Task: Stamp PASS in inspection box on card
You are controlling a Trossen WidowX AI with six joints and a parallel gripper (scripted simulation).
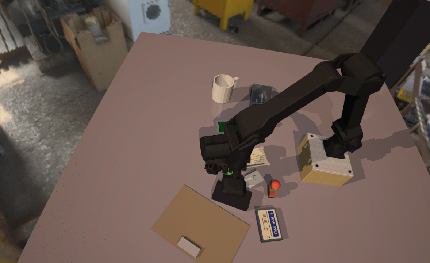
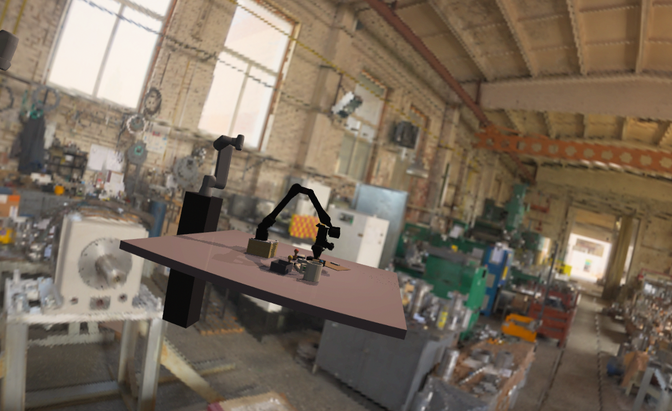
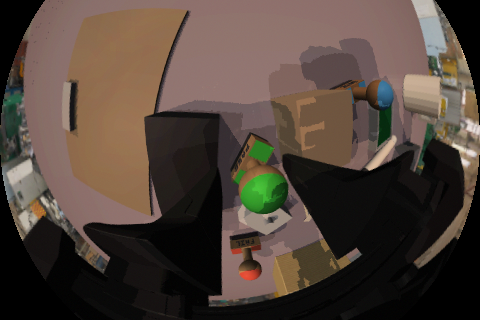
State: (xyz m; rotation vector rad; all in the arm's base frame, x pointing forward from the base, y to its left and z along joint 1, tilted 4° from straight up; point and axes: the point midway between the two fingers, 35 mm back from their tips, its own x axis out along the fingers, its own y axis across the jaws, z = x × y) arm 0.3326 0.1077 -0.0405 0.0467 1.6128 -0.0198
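The green-knobbed PASS stamp is 1 cm below my gripper tip and 1 cm behind it. The rest, counted from my gripper tip: brown box 6 cm to the right, 1 cm below, 1 cm ahead; blue-knobbed stamp 12 cm to the right, 4 cm ahead, 1 cm below; black square pad 5 cm to the left, 2 cm below, 1 cm behind.
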